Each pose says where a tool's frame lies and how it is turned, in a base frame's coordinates. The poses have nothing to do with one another.
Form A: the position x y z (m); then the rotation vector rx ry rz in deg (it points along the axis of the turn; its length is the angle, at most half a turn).
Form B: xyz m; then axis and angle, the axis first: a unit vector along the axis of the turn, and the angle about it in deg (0 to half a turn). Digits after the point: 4 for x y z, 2 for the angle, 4 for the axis.
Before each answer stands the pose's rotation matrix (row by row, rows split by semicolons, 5 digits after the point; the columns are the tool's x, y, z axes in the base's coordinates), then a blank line. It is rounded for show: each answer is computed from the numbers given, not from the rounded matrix.
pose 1, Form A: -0.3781 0.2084 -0.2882 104.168 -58.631 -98.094
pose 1, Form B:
-0.03972 -0.21443 -0.97593; -0.75801 -0.62990 0.16925; -0.65104 0.74648 -0.13752

-0.3781 0.2084 -0.2882 0.6737 -0.3792 -0.6344 154.63
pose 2, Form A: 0.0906 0.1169 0.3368 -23.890 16.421 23.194
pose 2, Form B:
0.88124 -0.43476 0.18548; 0.31938 0.83696 0.44440; -0.34844 -0.33238 0.87642

0.0906 0.1169 0.3368 -0.6435 0.4423 0.6247 37.13
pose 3, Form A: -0.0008 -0.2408 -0.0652 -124.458 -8.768 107.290
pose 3, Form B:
0.15955 -0.09451 -0.98265; 0.25280 -0.95830 0.13322; -0.95427 -0.26967 -0.12901

-0.0008 -0.2408 -0.0652 -0.7563 -0.0533 0.6520 164.55
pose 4, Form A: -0.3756 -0.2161 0.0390 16.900 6.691 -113.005
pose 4, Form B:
-0.38319 0.91092 -0.15292; -0.88651 -0.40919 -0.21602; -0.25935 0.05279 0.96434

-0.3756 -0.2161 0.0390 0.1477 0.0585 -0.9873 114.46
